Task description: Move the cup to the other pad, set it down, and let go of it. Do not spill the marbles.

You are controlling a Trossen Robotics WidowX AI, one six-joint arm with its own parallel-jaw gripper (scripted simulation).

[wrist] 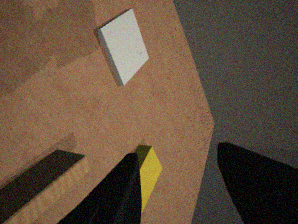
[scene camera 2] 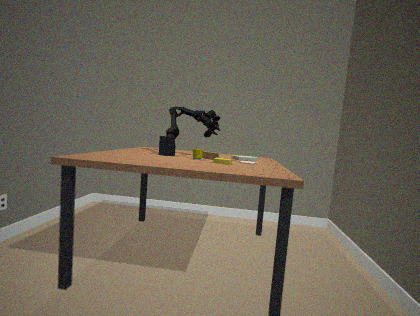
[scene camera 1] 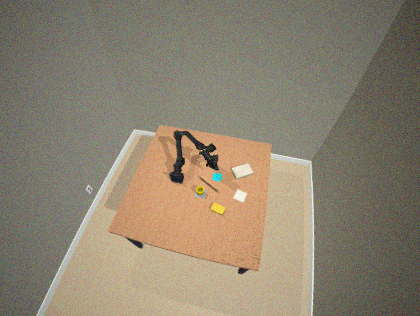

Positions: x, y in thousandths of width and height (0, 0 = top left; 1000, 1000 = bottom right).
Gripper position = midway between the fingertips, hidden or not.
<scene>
In view: my gripper (wrist: 599, 703), a yellow block (wrist: 498, 734) and a white block (wrist: 408, 172).
</scene>
